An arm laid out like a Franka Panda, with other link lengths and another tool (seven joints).
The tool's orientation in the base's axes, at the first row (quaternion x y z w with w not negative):
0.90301 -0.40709 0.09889 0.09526
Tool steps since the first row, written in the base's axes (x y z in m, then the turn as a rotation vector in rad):
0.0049 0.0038 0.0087 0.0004 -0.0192 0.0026
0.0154 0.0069 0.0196 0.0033 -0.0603 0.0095
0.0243 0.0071 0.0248 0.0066 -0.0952 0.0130
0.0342 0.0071 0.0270 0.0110 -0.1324 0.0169
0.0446 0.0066 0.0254 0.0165 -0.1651 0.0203
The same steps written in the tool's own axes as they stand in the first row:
0.0027 -0.0054 -0.0088 0.0147 0.0124 0.0024
0.0101 -0.0143 -0.0190 0.0478 0.0376 0.0064
0.0170 -0.0207 -0.0232 0.0758 0.0581 0.0122
0.0240 -0.0279 -0.0243 0.1063 0.0794 0.0183
0.0307 -0.0356 -0.0216 0.1342 0.0968 0.0238

